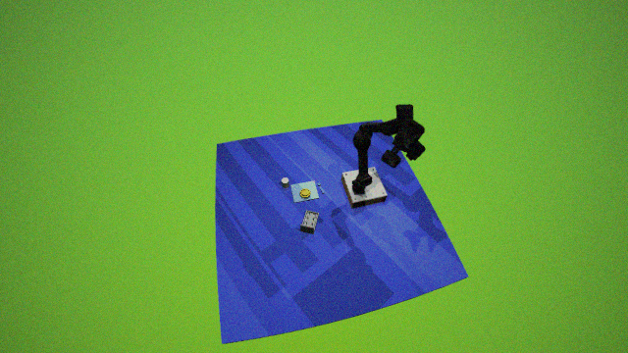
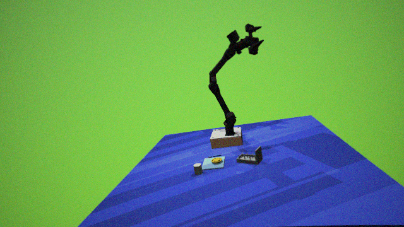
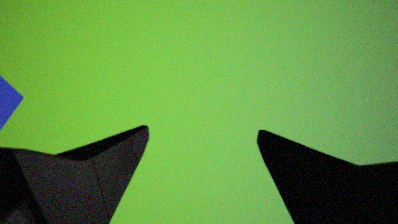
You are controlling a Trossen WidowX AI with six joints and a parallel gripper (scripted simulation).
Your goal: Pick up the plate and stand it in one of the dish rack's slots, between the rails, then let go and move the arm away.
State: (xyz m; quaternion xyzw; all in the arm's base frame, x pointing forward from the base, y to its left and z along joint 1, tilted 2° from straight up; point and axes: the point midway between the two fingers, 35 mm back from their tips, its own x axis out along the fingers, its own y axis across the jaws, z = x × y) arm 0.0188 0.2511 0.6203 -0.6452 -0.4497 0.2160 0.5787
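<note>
My gripper tip is 28 cm short of the yellow plate, 34 cm to the left of it and 67 cm above it. From my gripper tip the other things lie so: grey dish rack: 26 cm ahead, 15 cm to the right, 67 cm below.
</note>
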